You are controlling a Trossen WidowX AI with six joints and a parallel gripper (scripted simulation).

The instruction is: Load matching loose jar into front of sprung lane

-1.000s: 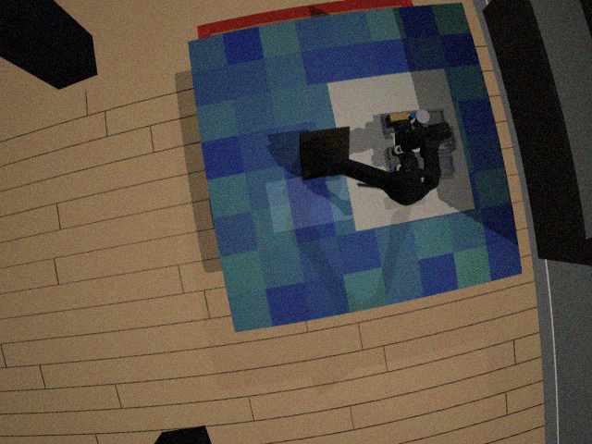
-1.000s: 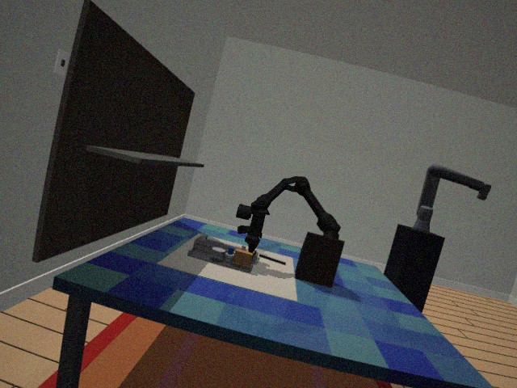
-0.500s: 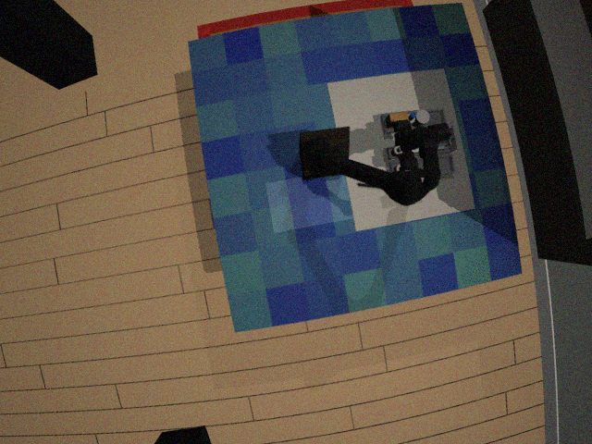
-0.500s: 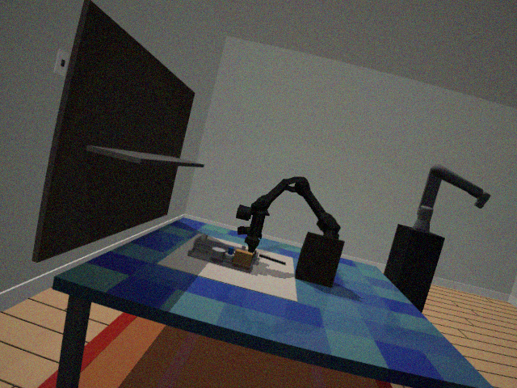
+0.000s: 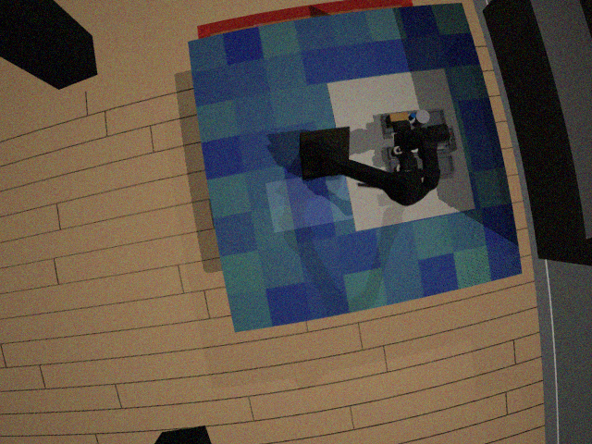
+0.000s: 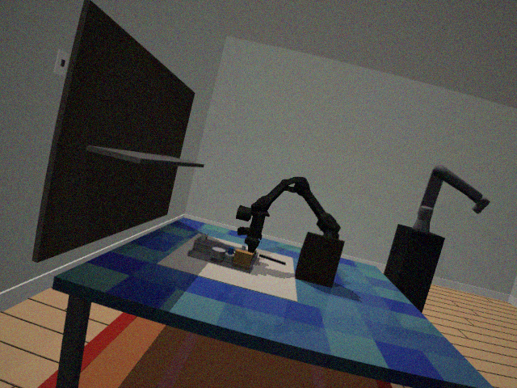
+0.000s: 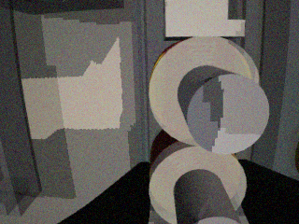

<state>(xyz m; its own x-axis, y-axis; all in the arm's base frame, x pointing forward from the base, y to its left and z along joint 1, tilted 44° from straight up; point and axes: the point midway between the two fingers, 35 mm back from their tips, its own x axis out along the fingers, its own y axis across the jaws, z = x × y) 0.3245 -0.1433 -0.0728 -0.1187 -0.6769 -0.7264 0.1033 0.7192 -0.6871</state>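
The tan block lies 12 cm to the left of my gripper tip, 3 cm ahead of it and 1 cm above it. The rest, counted from my gripper tip: shelf 51 cm ahead, 34 cm above, 1 cm to the right.
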